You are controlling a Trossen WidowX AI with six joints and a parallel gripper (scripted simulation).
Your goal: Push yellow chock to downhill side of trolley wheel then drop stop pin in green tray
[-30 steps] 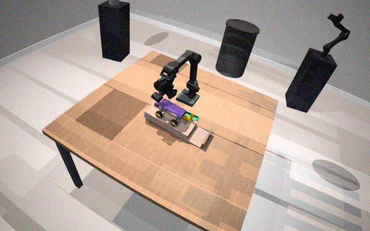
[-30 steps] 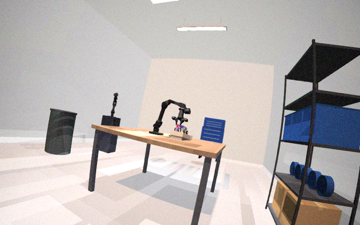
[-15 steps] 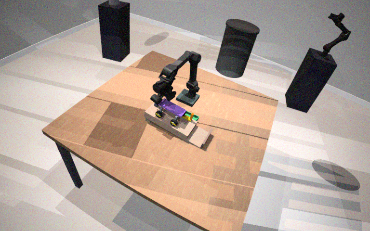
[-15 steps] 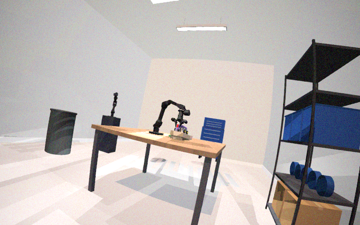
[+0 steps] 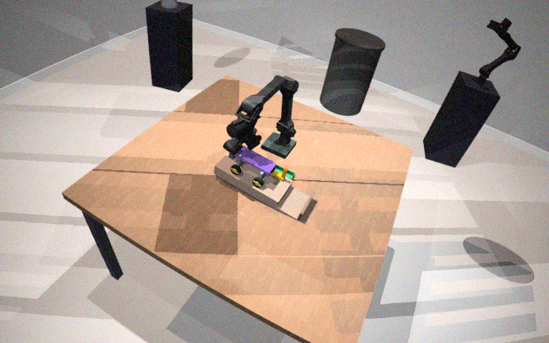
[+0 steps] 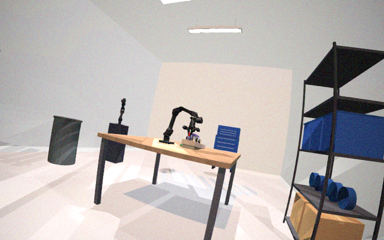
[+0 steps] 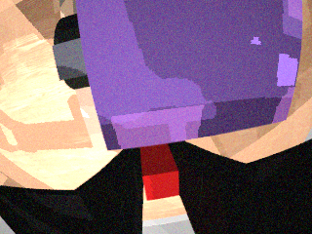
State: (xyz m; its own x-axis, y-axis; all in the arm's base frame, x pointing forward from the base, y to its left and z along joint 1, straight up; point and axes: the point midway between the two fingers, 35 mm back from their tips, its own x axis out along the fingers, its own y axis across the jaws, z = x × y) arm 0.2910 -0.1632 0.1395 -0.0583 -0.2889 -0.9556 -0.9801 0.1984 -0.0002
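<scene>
My gripper tip is 220 mm to the right of the yellow chock, 50 mm above it and 10 mm short of it. From my gripper tip the other things lie so: purple trolley 100 mm to the left, 40 mm ahead, 20 mm below; then green tray 220 mm to the left, 140 mm below, 70 mm behind; then red-headed stop pin right at my gripper tip.
</scene>
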